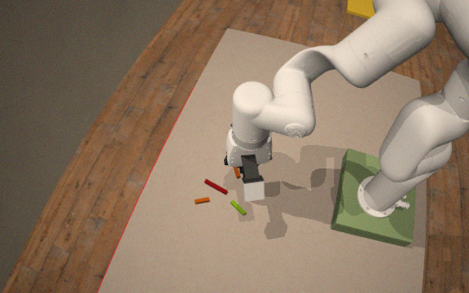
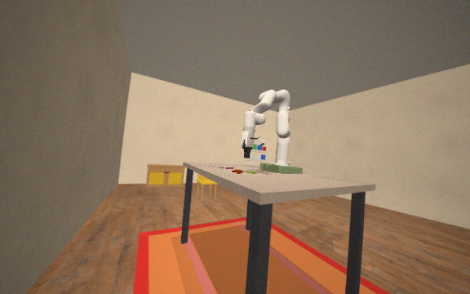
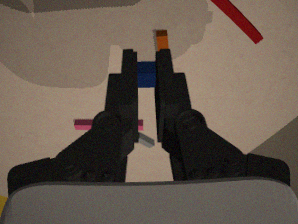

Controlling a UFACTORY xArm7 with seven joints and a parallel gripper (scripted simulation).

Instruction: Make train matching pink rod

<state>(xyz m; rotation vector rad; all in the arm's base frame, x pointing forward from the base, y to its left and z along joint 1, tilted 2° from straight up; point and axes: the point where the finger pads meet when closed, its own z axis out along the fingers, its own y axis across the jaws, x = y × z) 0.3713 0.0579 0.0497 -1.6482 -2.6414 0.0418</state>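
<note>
Now: the grey rod 19 cm to the right of my hand, 11 cm below it and 9 cm ahead of it. The rest, counted from my hand: blue rod (2 cm below); lime rod (11 cm below, 7 cm to the left); red rod (11 cm below, 8 cm ahead, 3 cm to the left).
</note>
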